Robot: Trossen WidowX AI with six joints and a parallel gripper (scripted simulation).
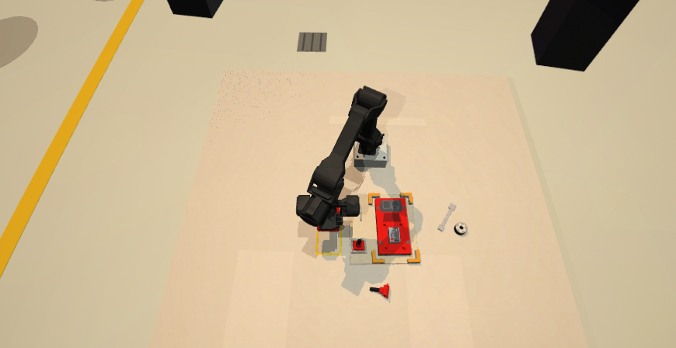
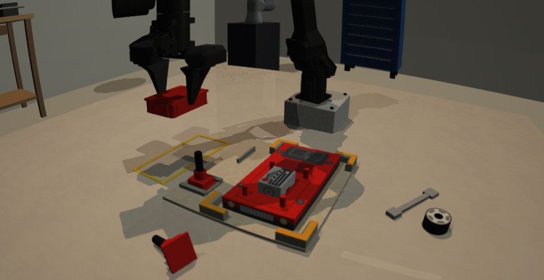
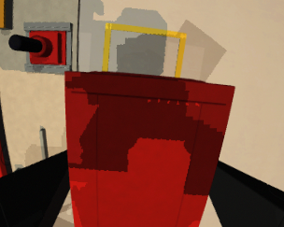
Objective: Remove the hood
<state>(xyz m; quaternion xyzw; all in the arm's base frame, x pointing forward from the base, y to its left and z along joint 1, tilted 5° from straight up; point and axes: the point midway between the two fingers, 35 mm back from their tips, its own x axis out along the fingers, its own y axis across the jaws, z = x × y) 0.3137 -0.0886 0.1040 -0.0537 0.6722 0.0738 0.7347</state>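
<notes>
Now: the black upright peg 40 mm ahead of my gripper tip, 110 mm to the left of it and 70 mm below it. From my gripper tip the other things lie so: grey engine block: 10 mm behind, 220 mm to the left, 80 mm below; then hood: right at my gripper tip; then grey bar: 120 mm behind, 400 mm to the left, 100 mm below.
</notes>
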